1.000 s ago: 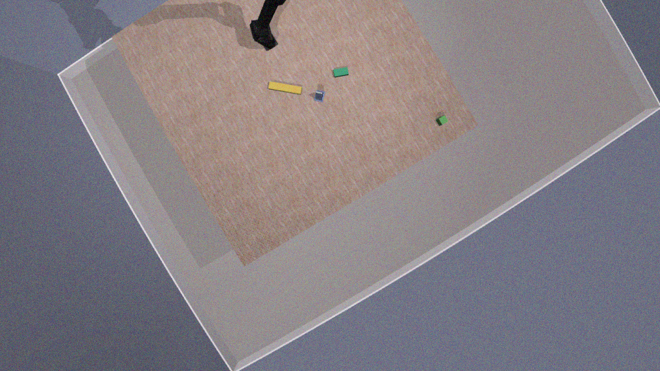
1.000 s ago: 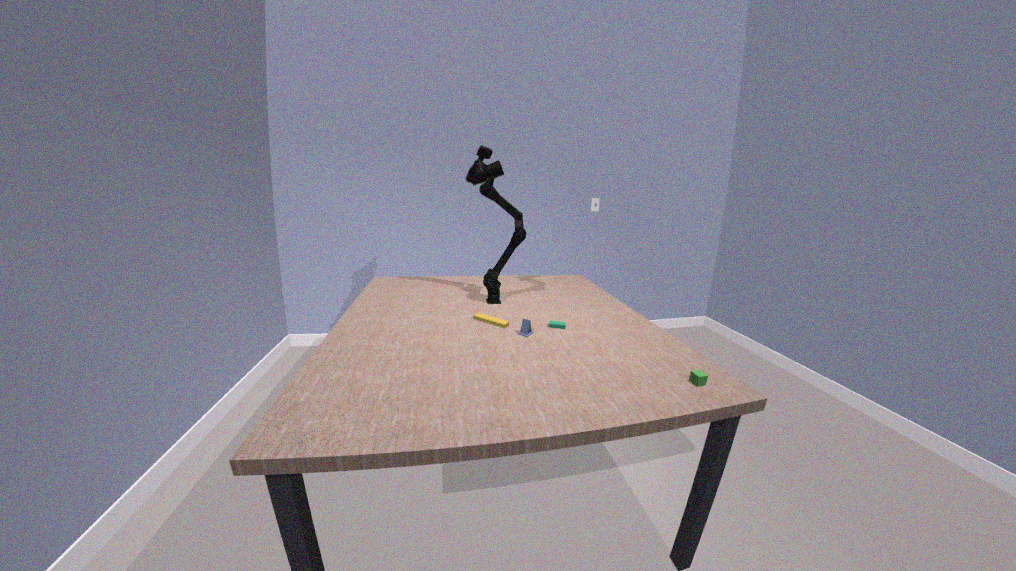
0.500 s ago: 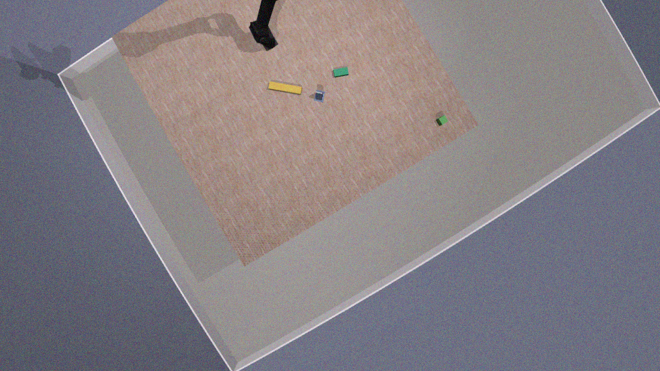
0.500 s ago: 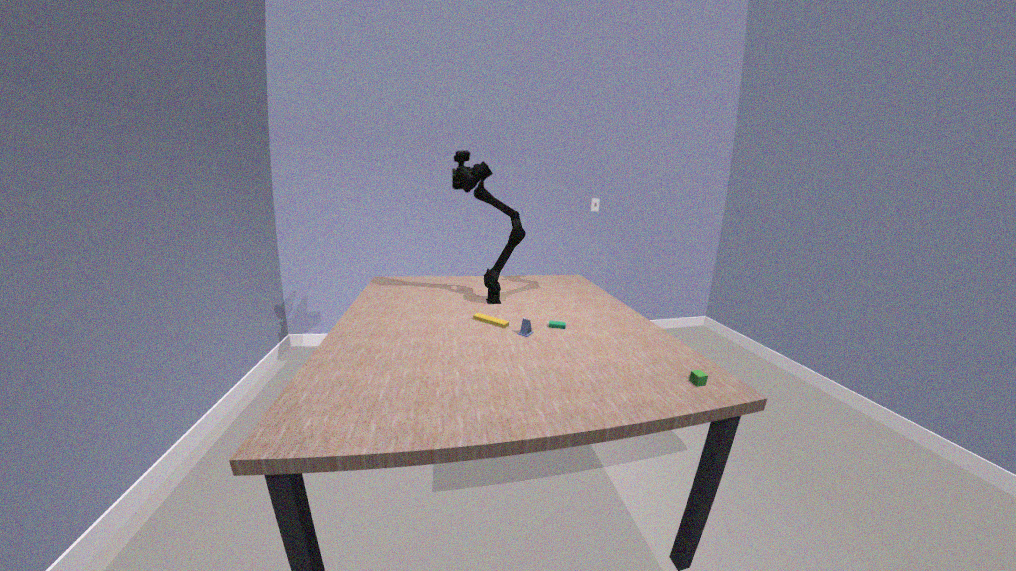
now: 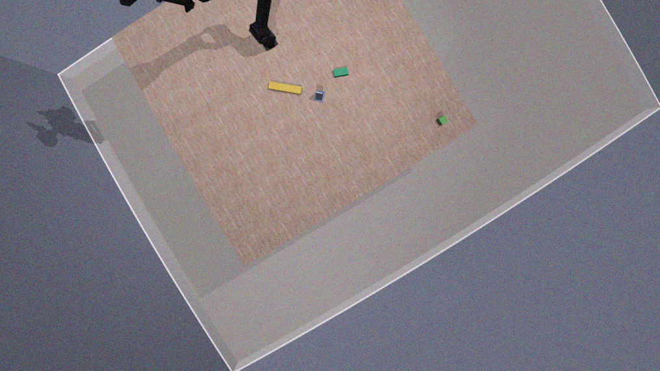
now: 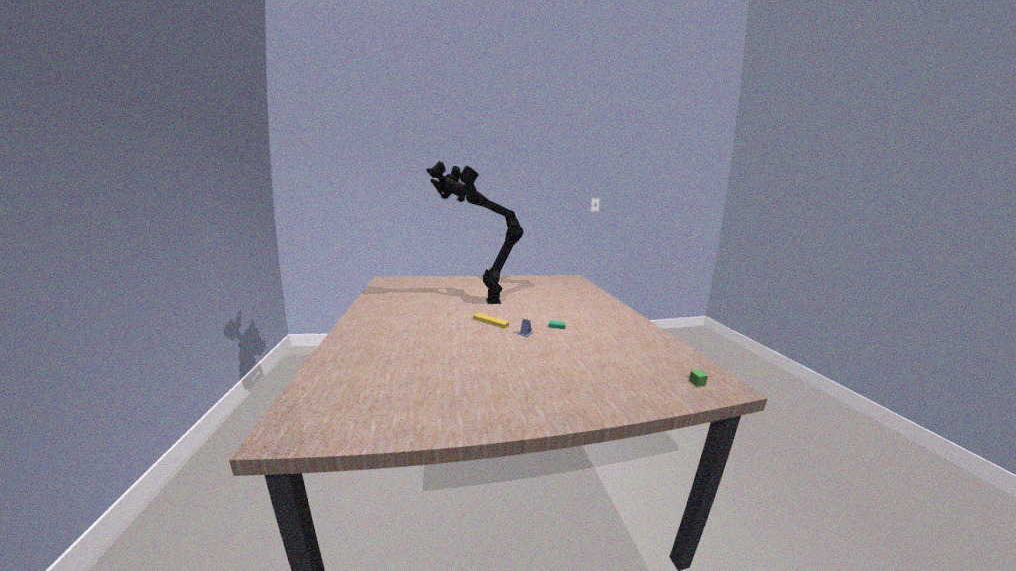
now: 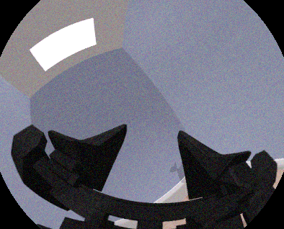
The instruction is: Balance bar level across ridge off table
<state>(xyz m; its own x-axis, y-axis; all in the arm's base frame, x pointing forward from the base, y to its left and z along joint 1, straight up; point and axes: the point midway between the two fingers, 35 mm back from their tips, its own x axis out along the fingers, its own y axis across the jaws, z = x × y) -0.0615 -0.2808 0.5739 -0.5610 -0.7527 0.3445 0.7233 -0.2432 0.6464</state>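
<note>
Now: gripper tip 31 cm short of the yellow bar, 26 cm to the right of it and 58 cm above it. Round my gripper tip: teal-green block (38 cm ahead, 52 cm to the left, 58 cm below); green cube (82 cm ahead, 81 cm to the left, 57 cm below).
</note>
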